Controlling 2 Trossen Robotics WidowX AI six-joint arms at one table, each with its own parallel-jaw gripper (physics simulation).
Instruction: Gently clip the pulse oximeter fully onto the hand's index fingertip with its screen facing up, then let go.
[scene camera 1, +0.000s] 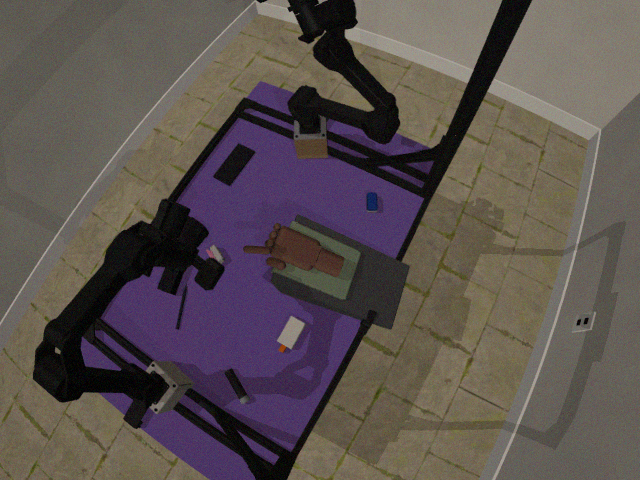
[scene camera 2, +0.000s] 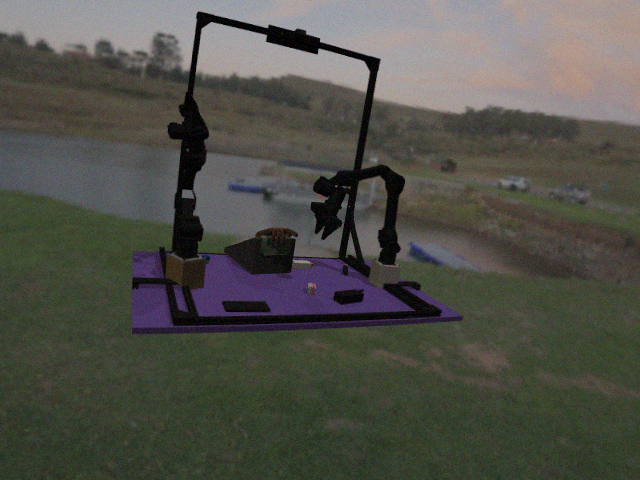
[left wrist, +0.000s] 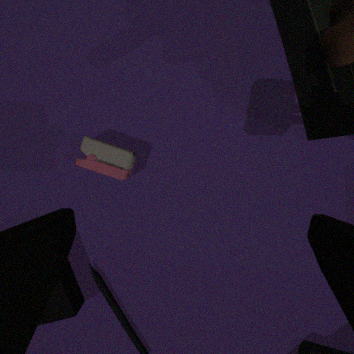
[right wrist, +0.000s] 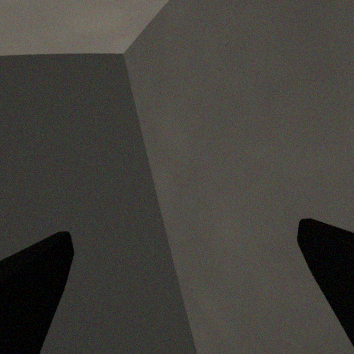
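Observation:
The pulse oximeter, pale grey-white with a pink half, lies on its side on the purple table, apart from the hand. The brown hand rests on a sloped support, its index finger pointing left in scene camera 1. My left gripper is open and empty, above the table near the oximeter. In the left wrist view the oximeter lies beyond the left fingertip. My right gripper is open and empty, raised far from the table, facing bare walls.
The dark wedge support has a green pad. A black pen, a white box with an orange end, a black cylinder, a blue block, a dark flat slab and a black box lie around.

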